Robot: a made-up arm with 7 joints. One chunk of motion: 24 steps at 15 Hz.
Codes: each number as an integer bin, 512 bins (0 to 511) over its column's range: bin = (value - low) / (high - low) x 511, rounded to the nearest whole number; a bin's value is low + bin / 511 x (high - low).
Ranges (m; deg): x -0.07..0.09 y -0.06..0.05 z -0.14..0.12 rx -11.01..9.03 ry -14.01..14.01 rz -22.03..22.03
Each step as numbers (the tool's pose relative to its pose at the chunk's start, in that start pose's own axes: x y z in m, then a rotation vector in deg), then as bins.
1 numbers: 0.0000 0.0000 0.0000 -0.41 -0.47 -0.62
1 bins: 224 279 275 270 247 248
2 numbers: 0.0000 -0.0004 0.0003 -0.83 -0.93 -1.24
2 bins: 224 277 276 260 239 241
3 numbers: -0.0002 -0.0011 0.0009 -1.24 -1.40 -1.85
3 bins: 223 274 277 249 230 234
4 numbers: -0.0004 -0.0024 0.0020 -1.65 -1.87 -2.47
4 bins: 222 268 279 239 221 227
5 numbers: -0.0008 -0.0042 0.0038 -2.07 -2.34 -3.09
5 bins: 221 259 283 228 213 220
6 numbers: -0.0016 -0.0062 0.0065 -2.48 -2.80 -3.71
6 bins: 218 250 288 218 204 212
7 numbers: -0.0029 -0.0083 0.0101 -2.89 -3.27 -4.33
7 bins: 214 240 295 207 196 205
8 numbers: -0.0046 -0.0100 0.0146 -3.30 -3.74 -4.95
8 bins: 209 232 304 197 187 198
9 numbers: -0.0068 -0.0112 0.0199 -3.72 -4.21 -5.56
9 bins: 202 227 314 186 179 191
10 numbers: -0.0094 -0.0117 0.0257 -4.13 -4.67 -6.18
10 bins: 194 224 326 175 170 184
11 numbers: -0.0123 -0.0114 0.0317 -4.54 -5.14 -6.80
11 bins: 184 226 337 165 162 177
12 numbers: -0.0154 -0.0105 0.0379 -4.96 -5.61 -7.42
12 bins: 174 230 350 154 153 169
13 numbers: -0.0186 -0.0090 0.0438 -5.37 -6.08 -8.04
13 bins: 164 237 361 144 145 162
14 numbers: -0.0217 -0.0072 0.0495 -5.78 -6.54 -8.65
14 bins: 154 245 372 133 136 155
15 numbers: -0.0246 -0.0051 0.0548 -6.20 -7.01 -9.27
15 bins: 145 255 383 123 128 148
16 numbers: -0.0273 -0.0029 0.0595 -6.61 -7.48 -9.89
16 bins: 136 265 392 112 119 141
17 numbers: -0.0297 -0.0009 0.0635 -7.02 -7.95 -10.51
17 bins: 129 275 400 102 111 134
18 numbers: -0.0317 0.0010 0.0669 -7.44 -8.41 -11.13
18 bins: 122 283 407 91 102 126
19 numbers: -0.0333 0.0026 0.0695 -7.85 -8.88 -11.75
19 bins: 117 291 412 81 94 119
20 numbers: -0.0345 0.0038 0.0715 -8.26 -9.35 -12.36
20 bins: 113 296 416 70 85 112
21 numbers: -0.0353 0.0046 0.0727 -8.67 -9.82 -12.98
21 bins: 111 300 418 60 76 105
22 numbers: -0.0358 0.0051 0.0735 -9.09 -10.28 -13.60
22 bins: 109 302 420 49 68 98
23 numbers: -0.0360 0.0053 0.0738 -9.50 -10.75 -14.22
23 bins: 109 303 420 39 59 91
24 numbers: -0.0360 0.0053 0.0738 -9.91 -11.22 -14.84
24 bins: 109 303 420 28 51 83
